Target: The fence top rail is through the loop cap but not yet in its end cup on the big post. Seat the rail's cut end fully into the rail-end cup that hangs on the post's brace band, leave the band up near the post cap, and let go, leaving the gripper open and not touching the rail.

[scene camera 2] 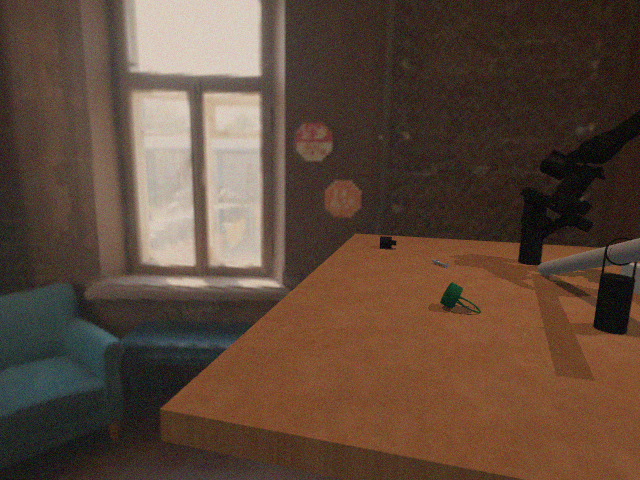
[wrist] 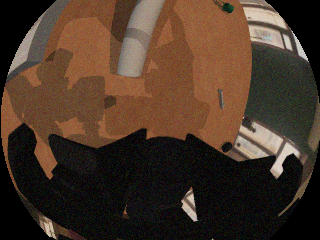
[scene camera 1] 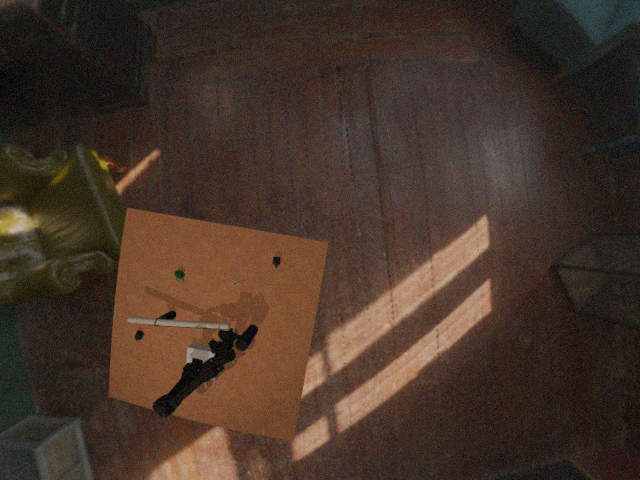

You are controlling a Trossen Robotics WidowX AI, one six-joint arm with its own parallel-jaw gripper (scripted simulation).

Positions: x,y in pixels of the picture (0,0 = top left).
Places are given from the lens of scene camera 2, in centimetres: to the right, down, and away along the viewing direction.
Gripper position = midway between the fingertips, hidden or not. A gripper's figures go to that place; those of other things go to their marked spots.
gripper (scene camera 2: 535,234): 59, -1, 110
black post (scene camera 2: 530,248): 62, 2, 117
